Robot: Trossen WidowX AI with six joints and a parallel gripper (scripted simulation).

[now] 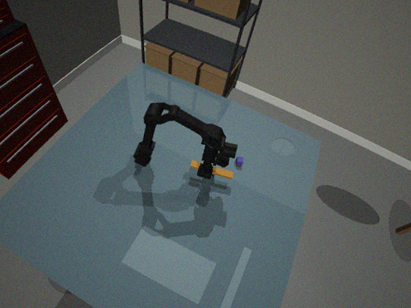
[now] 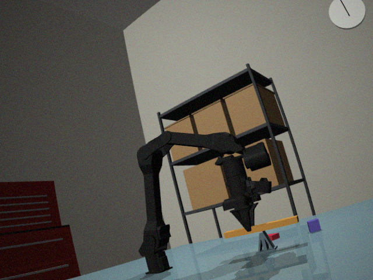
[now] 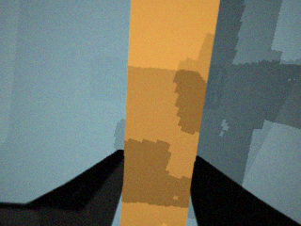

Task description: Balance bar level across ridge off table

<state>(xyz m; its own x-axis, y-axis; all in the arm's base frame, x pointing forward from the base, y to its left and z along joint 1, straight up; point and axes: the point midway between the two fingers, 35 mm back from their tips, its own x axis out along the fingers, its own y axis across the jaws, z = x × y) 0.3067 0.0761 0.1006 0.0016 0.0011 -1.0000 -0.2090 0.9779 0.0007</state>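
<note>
Right now my gripper tip is 3 cm short of the orange bar and 1 cm to the right of it. The rest, counted from my gripper tip: red block (4 cm behind, 19 cm to the left, 6 cm below); then purple cube (13 cm ahead, 16 cm to the left, 5 cm below).
</note>
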